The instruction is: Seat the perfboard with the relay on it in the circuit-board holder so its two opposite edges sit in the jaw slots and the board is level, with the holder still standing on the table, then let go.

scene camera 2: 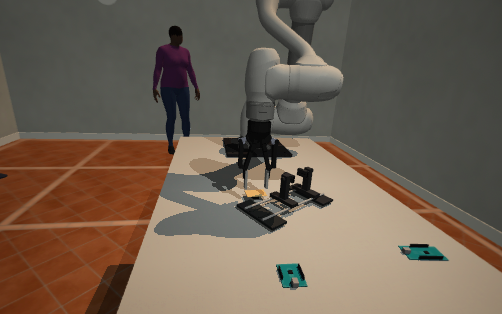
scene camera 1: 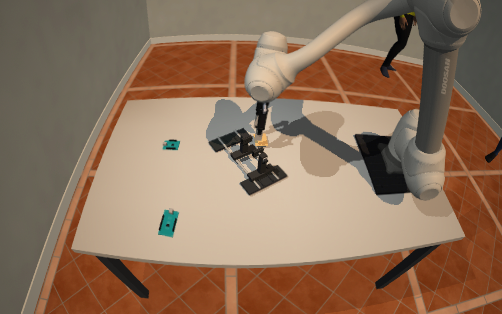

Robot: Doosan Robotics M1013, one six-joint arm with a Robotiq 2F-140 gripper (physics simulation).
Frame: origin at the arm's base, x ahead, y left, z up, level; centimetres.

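Seen in the pictures: gripper, between the fingertips: [scene camera 2: 255, 187] [scene camera 1: 257, 133]; arm's base, origin of its link: [scene camera 1: 397, 159].
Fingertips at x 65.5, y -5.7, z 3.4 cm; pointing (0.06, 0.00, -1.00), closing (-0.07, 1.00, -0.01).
Note:
Offsets run from my fingertips to a thing's middle. Level surfaces: height alone.
The perfboard @[dx -1.5, dy +0.3, dz -3.8 cm] [scene camera 1: 262, 142] [scene camera 2: 254, 193] is a small orange-yellow square beside the black circuit-board holder [scene camera 1: 252, 187] [scene camera 2: 260, 214], outside its jaws. Dark parts show under its near edge in the scene camera 2 view; I cannot make out the relay. The holder stands on the table, with two upright jaw posts on pale rails and no board between them. My gripper [scene camera 1: 261, 133] [scene camera 2: 256, 187] is open and points down just above the perfboard, its fingertips apart with nothing held between them. The exact gap between fingertips and board is hard to tell.
Two teal circuit boards @[dx +35.3, dy +4.5, dz -4.2 cm] [scene camera 1: 171, 145] @[dx +28.5, dy +41.1, dz -4.2 cm] [scene camera 1: 168, 223] [scene camera 2: 292, 275] [scene camera 2: 423, 252] lie on the table @[dz -4.8 cm] [scene camera 1: 210, 240] [scene camera 2: 200, 280], away from the holder. The jaw posts stand close beside my gripper. The arm's black base plate [scene camera 1: 382, 175] [scene camera 2: 235, 149] is at the table's far end from the teal boards.

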